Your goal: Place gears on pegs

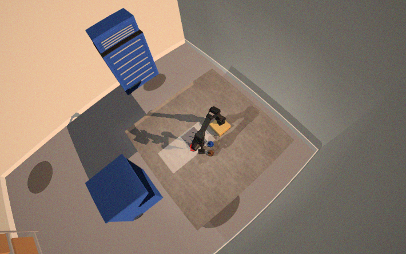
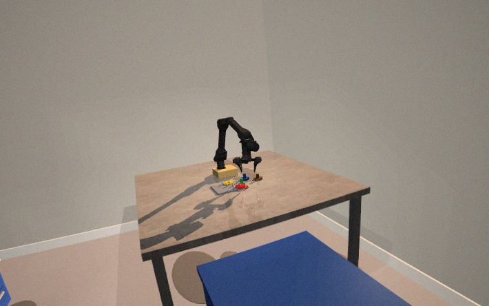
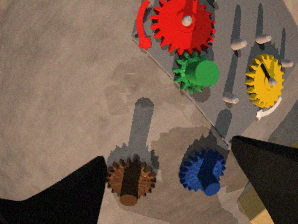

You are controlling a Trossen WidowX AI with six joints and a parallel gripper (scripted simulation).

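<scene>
Right now my gripper tip is 50 mm past the brown gear, 80 mm to the right of it and 60 mm above it. From my gripper tip the other things lie so: red gear (70 mm ahead, 70 mm to the right, 60 mm below); then green gear (20 mm ahead, 50 mm to the right, 50 mm below); then blue gear (100 mm behind, 10 mm to the right, 60 mm below).
</scene>
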